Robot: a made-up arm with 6 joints. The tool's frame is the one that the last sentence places.
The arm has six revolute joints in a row. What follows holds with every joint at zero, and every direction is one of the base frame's.
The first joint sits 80 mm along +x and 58 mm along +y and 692 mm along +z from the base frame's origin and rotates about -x.
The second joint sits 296 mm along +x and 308 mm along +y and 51 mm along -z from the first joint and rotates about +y.
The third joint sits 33 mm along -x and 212 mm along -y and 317 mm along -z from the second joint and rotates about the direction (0.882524, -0.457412, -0.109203).
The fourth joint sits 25 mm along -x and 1 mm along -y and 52 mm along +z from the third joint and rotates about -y.
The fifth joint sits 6 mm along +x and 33 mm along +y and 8 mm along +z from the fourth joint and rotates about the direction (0.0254, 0.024, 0.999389).
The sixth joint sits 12 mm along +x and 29 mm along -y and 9 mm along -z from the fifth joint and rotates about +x.
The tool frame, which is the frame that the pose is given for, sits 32 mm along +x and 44 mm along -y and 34 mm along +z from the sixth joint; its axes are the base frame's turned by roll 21.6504, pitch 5.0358 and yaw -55.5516 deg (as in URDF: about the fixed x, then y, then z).
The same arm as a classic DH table. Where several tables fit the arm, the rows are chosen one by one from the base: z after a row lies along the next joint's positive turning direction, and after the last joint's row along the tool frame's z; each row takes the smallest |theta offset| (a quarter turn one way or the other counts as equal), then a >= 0, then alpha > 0; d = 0 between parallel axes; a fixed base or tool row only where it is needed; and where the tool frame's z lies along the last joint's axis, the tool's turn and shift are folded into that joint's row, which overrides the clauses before.
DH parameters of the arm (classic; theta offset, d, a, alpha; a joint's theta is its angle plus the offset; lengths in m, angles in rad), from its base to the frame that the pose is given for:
base (fixed): 1.5708 0.692 0.058 -1.5708
joint 1: 1.5708 -0.376 0.051 1.5708
joint 2: 0.1231 0.0992 0.3187 2.0459
joint 3: 0 -0.0281 -0.0485 1.0957
joint 4: -1.4731 -0.0158 -0.0058 1.5948
joint 5: 1.5702 -0.0015 0.0288 -1.5454
joint 6: 0.3137 0.0563 0.0325 1.8318
tool (fixed): 0.6227 0.0467 0 0

